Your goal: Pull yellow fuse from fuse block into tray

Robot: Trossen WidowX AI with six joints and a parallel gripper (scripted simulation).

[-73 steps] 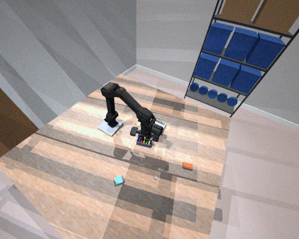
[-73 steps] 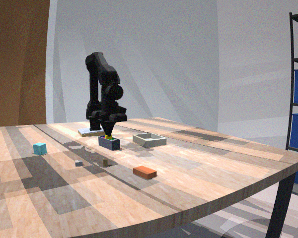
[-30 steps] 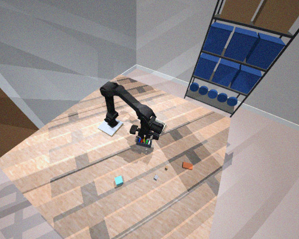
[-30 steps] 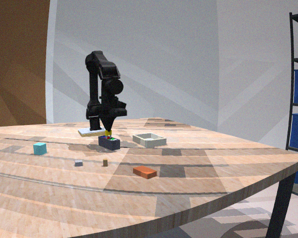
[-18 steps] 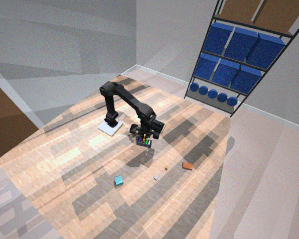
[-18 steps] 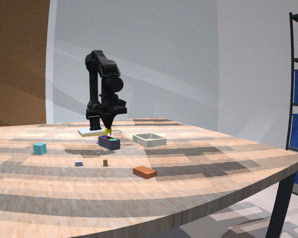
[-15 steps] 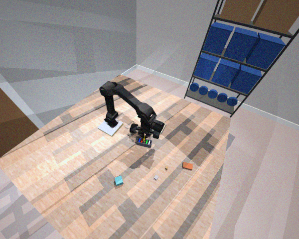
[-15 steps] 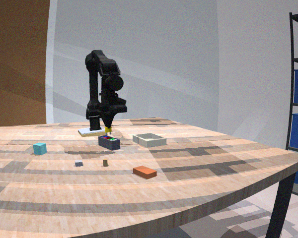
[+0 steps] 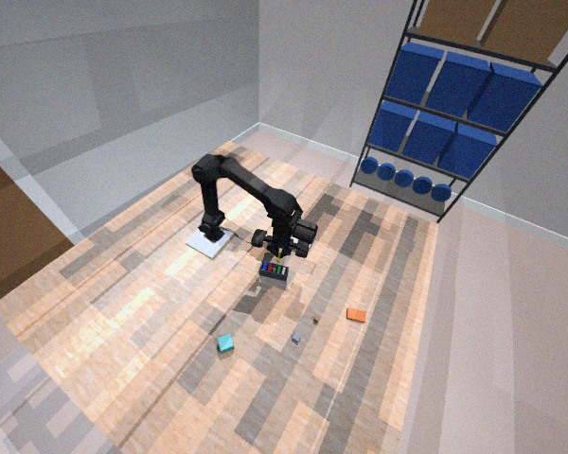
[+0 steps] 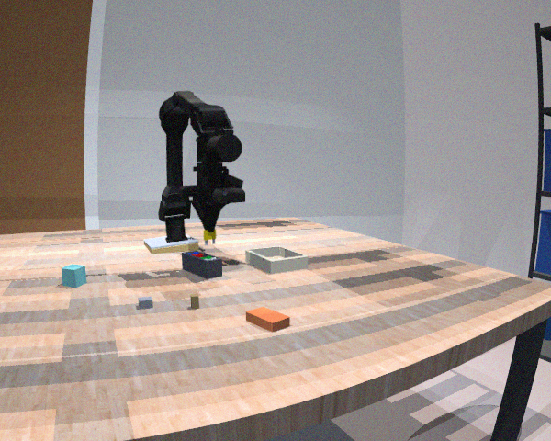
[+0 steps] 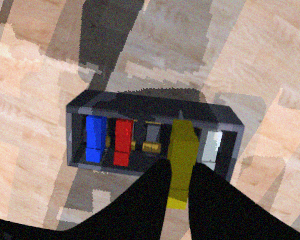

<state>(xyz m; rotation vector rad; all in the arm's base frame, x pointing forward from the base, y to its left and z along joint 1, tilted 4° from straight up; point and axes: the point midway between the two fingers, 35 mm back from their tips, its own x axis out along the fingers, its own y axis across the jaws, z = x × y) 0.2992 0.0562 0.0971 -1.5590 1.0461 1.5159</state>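
Now: the tray 17 cm to the left of my gripper tip, 9 cm below it and 3 cm behind it. Round my gripper tip: yellow fuse: 1 cm below; grey block: 20 cm ahead, 16 cm to the right, 9 cm below; tan block: 22 cm ahead, 8 cm below, 7 cm to the right.
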